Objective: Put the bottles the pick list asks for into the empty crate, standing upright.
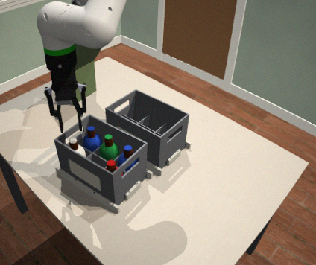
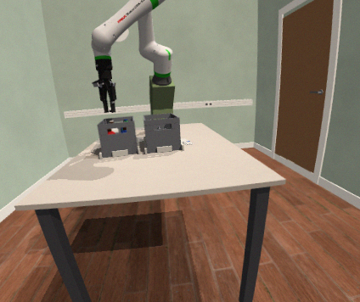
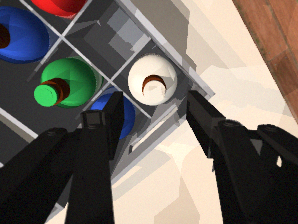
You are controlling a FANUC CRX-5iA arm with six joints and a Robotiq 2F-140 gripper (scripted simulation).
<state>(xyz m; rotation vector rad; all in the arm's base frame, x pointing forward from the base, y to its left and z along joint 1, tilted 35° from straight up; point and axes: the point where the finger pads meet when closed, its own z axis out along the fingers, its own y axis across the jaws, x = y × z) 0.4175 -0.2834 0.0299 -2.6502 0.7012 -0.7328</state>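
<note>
The white bottle is 160 mm below my hand. Also, from my hand: green bottle: 160 mm below, 110 mm to the left, 50 mm ahead; red bottle: 170 mm ahead, 160 mm below, 50 mm to the left; pick list: 450 mm to the left, 240 mm below, 40 mm behind.
</note>
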